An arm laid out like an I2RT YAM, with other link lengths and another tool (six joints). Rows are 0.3 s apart.
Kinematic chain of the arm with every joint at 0, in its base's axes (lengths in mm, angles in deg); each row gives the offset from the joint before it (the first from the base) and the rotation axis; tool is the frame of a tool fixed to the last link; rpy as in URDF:
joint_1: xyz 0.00 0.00 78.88 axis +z
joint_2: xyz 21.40 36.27 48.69 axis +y
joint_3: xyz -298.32 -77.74 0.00 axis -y
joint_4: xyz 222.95 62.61 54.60 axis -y
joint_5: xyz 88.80 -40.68 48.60 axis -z
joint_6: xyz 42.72 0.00 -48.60 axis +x
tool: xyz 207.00 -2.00 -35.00 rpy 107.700 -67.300 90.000
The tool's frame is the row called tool.
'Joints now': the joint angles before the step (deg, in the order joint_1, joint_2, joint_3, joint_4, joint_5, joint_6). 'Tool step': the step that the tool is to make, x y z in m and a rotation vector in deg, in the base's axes. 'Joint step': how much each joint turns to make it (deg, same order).
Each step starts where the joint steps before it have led.
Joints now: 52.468 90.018 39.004 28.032 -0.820 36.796
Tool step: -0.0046 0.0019 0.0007 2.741 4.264 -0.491
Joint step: -0.854 -0.068 0.035 -0.409 -2.318 4.502
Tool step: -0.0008 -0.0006 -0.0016 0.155 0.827 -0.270
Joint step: -0.067 0.003 -0.023 -0.324 -0.110 0.765
